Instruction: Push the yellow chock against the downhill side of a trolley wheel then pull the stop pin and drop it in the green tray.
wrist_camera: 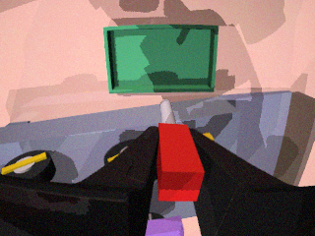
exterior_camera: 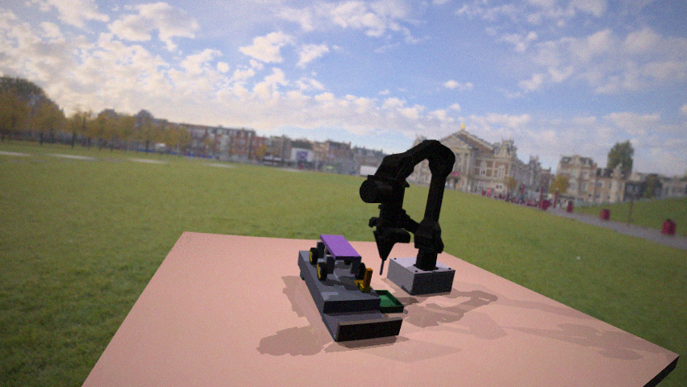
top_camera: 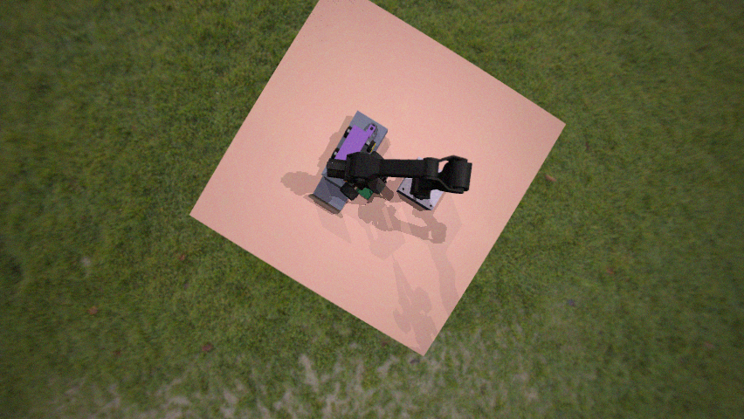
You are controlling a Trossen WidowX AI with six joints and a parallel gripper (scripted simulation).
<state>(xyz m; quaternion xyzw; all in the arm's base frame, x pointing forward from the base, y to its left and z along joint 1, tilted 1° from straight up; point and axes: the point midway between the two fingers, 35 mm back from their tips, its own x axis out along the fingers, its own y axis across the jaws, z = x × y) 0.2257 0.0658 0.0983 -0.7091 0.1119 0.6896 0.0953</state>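
My gripper tip is 20 mm past the green tray and 140 mm above it. From my gripper tip the other things lie so: red-headed stop pin (right at my gripper tip); grey ramp (90 mm ahead, 90 mm to the right, 90 mm below); purple-topped trolley (90 mm ahead, 90 mm to the right, 30 mm below).
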